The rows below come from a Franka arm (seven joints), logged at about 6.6 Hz.
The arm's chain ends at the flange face. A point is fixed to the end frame.
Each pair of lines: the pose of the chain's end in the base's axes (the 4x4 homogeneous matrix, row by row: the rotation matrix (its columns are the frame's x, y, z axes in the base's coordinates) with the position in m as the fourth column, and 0 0 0 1 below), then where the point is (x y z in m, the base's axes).
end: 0.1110 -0.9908 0.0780 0.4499; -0.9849 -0.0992 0.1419 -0.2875; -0.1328 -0.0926 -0.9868 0.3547; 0 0 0 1
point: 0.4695 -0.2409 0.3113
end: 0.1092 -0.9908 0.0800 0.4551; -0.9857 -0.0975 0.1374 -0.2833; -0.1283 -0.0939 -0.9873 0.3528; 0 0 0 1
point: 0.4748 -0.2369 0.3092
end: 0.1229 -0.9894 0.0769 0.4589; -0.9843 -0.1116 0.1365 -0.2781; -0.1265 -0.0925 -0.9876 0.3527; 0 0 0 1
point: 0.4779 -0.2315 0.3090
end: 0.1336 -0.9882 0.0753 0.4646; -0.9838 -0.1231 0.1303 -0.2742; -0.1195 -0.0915 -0.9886 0.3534; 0 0 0 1
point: 0.4831 -0.2277 0.3094
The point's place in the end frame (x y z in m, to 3 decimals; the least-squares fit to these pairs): -0.038 -0.020 0.051
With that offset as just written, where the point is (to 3 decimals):
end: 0.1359 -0.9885 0.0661 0.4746; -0.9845 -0.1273 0.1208 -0.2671; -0.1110 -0.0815 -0.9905 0.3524; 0 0 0 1
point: 0.493 -0.221 0.308
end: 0.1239 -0.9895 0.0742 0.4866; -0.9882 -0.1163 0.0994 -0.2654; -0.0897 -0.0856 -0.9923 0.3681; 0 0 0 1
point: 0.505 -0.220 0.323
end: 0.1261 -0.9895 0.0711 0.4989; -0.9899 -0.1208 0.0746 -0.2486; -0.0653 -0.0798 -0.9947 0.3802; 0 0 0 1
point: 0.518 -0.205 0.334
